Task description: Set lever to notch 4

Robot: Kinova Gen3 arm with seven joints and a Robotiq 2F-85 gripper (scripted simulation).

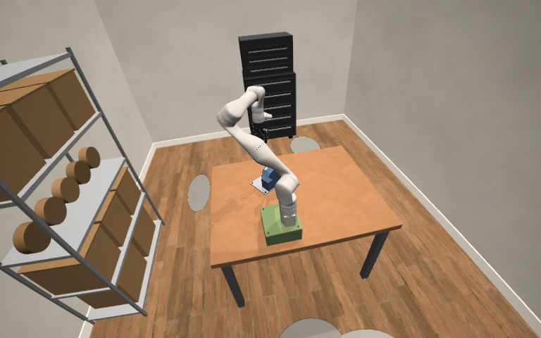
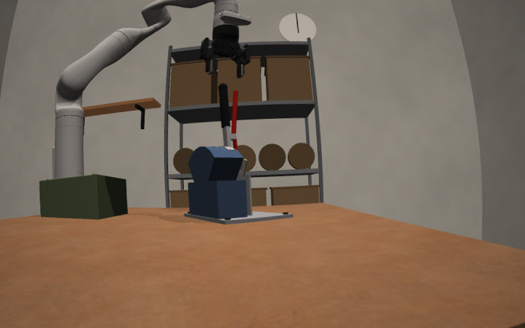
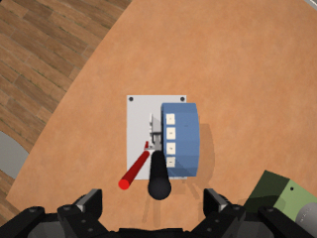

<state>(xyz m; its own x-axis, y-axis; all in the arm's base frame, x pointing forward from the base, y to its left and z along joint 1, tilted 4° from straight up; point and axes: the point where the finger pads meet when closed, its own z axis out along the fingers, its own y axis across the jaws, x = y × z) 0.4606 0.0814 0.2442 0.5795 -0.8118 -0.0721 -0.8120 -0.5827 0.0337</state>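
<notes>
Right now my hand is 180 mm above the red bar, 20 mm short of it and 10 mm to the left of it.
</notes>
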